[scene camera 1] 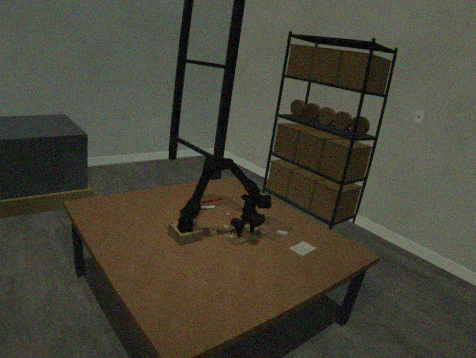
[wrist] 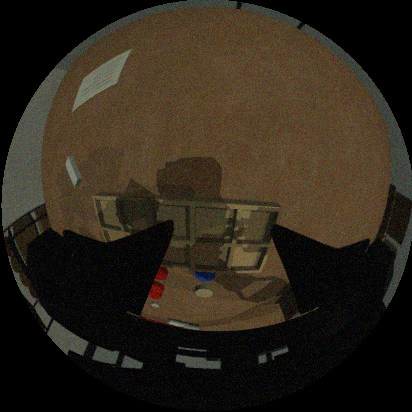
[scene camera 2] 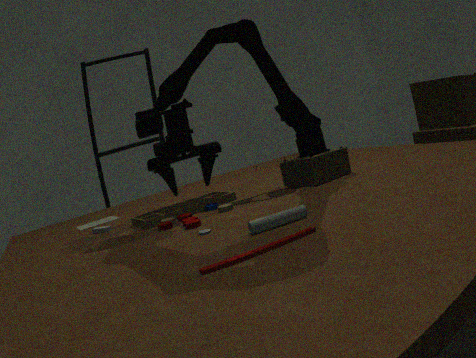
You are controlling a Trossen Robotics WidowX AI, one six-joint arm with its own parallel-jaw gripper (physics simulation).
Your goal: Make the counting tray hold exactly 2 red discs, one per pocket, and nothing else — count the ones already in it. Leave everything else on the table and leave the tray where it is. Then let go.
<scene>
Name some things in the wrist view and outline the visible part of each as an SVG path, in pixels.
My gripper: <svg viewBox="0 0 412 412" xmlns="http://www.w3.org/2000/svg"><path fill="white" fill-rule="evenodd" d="M26 248L29 279L50 317L90 343L110 351L117 350L143 363L141 368L113 367L70 349L67 356L95 378L123 393L154 404L188 410L227 410L261 404L290 394L326 374L364 340L386 309L382 298L391 281L394 268L394 252L379 238L370 244L370 239L365 238L342 247L332 247L279 224L273 224L271 237L290 282L299 314L307 313L257 328L209 331L169 326L127 312L140 315L171 240L174 230L171 219L109 242L102 242L69 229L63 229L62 236L49 227L32 239ZM176 354L220 357L220 368L187 367L185 363L175 361ZM287 344L287 352L273 356L273 360L258 363L257 353Z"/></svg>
A wooden counting tray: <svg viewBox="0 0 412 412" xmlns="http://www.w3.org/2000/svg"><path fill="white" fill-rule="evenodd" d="M92 195L96 217L105 242L122 238L171 219L173 220L174 230L160 266L202 272L261 272L273 243L271 237L273 224L279 224L283 211L281 205L269 201L123 192L99 192Z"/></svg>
A flat grey plate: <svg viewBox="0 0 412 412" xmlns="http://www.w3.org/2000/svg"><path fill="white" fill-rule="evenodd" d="M132 48L104 62L82 79L71 112L94 95L117 83L122 67Z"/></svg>
</scene>
